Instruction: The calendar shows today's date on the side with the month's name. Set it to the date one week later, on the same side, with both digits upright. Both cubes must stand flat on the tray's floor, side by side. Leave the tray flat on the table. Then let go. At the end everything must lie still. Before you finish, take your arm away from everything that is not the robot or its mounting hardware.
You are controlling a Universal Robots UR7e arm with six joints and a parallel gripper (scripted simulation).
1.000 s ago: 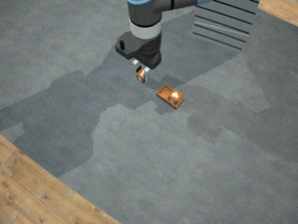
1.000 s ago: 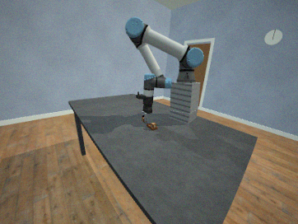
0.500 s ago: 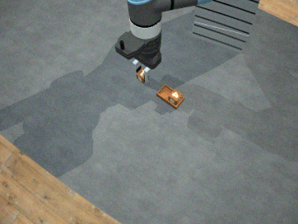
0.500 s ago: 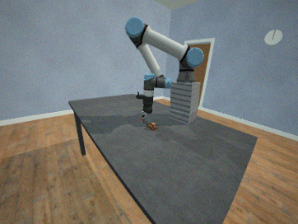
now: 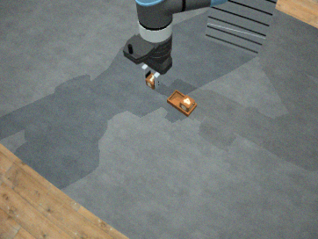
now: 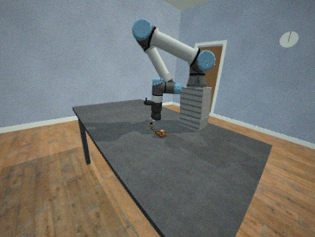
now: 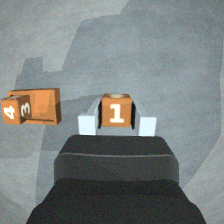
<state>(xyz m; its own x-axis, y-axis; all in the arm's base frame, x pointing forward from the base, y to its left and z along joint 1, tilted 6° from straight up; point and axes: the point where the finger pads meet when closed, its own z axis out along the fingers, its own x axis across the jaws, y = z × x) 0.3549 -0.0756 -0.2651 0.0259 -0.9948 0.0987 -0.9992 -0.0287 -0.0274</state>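
Now: hand 10 mm above the cube. Also, from my hand: tray (110 mm to the left, 20 mm below).
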